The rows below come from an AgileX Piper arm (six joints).
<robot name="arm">
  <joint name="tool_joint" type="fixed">
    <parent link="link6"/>
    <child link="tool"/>
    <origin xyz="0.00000 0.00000 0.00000" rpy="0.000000 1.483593 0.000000"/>
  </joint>
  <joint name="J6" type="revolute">
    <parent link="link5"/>
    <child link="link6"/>
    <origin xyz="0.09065 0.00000 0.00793"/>
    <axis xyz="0.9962 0 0.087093"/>
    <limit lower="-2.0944" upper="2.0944"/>
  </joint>
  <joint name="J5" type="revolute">
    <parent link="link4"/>
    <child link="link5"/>
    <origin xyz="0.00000 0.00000 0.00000"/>
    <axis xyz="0 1 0"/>
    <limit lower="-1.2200" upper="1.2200"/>
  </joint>
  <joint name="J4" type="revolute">
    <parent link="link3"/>
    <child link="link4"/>
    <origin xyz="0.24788 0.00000 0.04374"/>
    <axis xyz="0.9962 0 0.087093"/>
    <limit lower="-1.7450" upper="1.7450"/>
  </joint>
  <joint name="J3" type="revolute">
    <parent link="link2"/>
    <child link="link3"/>
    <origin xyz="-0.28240 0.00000 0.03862"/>
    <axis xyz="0 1 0"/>
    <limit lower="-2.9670" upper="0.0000"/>
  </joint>
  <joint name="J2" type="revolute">
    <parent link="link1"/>
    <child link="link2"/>
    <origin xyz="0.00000 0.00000 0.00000"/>
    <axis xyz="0 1 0"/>
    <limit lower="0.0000" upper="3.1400"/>
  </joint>
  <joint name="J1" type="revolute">
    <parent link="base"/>
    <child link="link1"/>
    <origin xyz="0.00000 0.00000 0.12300"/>
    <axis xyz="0 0 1"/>
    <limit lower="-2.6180" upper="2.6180"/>
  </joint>
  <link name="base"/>
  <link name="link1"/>
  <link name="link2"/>
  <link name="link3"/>
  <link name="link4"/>
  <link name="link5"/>
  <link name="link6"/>
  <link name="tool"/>
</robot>
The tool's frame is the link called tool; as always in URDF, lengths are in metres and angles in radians.
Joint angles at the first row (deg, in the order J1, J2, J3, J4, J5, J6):
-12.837, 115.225, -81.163, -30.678, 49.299, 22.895
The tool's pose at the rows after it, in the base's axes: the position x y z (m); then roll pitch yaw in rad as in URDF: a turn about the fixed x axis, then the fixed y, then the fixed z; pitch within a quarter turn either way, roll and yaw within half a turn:
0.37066, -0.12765, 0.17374, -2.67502, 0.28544, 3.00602
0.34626, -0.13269, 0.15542, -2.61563, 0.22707, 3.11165
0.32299, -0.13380, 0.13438, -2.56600, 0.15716, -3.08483
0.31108, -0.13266, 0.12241, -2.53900, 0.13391, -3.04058
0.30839, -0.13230, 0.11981, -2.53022, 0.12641, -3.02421
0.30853, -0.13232, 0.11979, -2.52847, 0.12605, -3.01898
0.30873, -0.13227, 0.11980, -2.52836, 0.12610, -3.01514
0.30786, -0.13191, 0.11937, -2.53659, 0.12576, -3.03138
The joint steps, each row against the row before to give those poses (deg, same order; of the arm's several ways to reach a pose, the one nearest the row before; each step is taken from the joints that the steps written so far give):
-0.530, -3.266, 7.361, -6.570, -4.943, -0.294
-1.324, -1.778, 8.148, -6.997, -4.675, 0.110
-0.730, -0.627, 7.494, -8.893, -3.383, 3.314
-0.132, -0.034, 4.154, -6.933, -2.037, 4.711
0.000, 0.000, 0.978, -2.012, -0.426, 1.137
0.001, 0.000, 0.034, -0.288, -0.114, 0.002
-0.001, 0.000, 0.000, -0.087, -0.119, -0.105
0.000, 0.000, 0.001, 1.057, 0.276, -0.133

